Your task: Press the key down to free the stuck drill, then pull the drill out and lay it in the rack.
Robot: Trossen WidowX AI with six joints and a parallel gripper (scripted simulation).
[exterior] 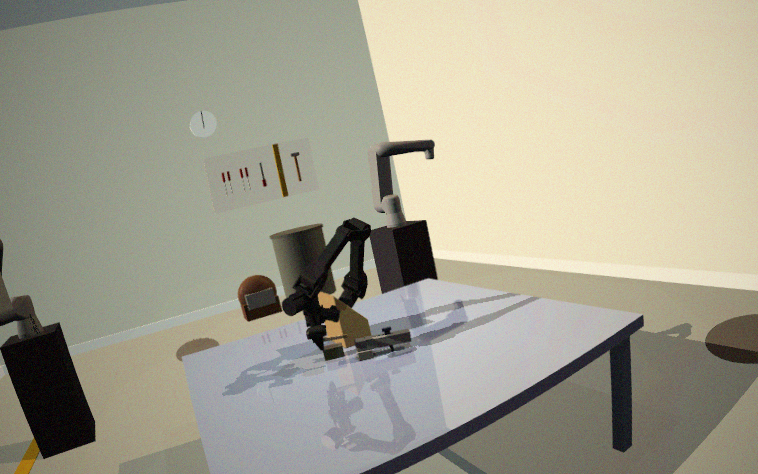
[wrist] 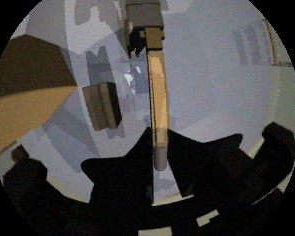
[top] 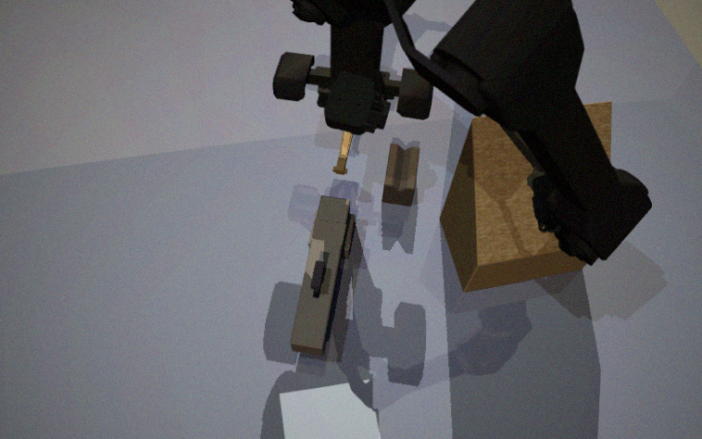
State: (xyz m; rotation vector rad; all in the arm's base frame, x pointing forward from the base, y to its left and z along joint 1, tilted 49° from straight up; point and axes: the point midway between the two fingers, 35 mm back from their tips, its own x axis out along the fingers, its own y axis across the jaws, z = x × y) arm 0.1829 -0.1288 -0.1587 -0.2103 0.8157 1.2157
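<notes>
Right now the drill is 20 mm ahead of my gripper tip, 40 mm to the left of it and 30 mm above it. Also, from my gripper tip: dark key: 100 mm ahead, 200 mm to the left, 10 mm below; then rack: 50 mm behind, 60 mm to the left, 40 mm below.
</notes>
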